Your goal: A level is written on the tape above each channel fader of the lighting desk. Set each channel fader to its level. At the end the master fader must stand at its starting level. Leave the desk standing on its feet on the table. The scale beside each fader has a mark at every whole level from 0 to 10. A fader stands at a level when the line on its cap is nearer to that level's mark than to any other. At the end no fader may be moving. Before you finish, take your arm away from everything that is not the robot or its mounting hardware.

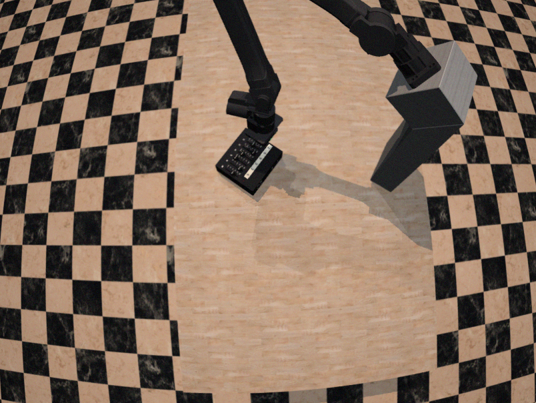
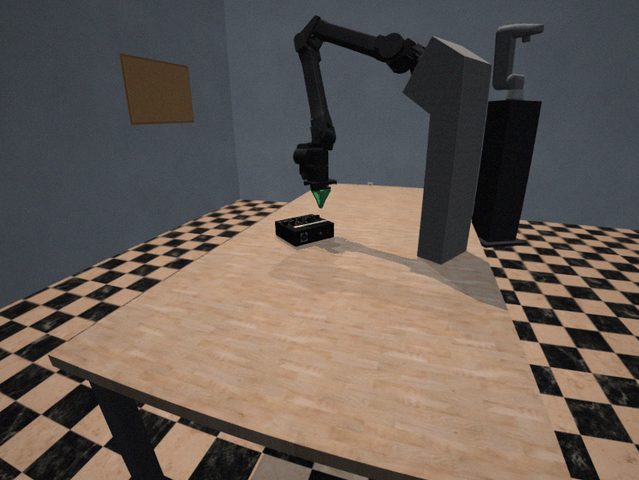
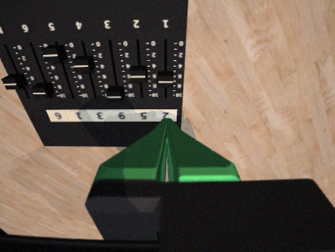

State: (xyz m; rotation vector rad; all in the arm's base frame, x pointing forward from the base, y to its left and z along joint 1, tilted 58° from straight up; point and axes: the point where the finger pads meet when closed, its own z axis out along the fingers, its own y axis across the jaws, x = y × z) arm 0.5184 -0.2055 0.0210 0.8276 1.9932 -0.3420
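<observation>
The channel 2 fader cap is 3 cm ahead of my hand, 1 cm to the right of it and 4 cm below it. The rest, counted from my hand: channel 3 fader cap: 4 cm ahead, 1 cm to the left, 4 cm below; then channel 4 fader cap: 8 cm ahead, 4 cm below; then channel 5 fader cap: 10 cm ahead, 4 cm below.
</observation>
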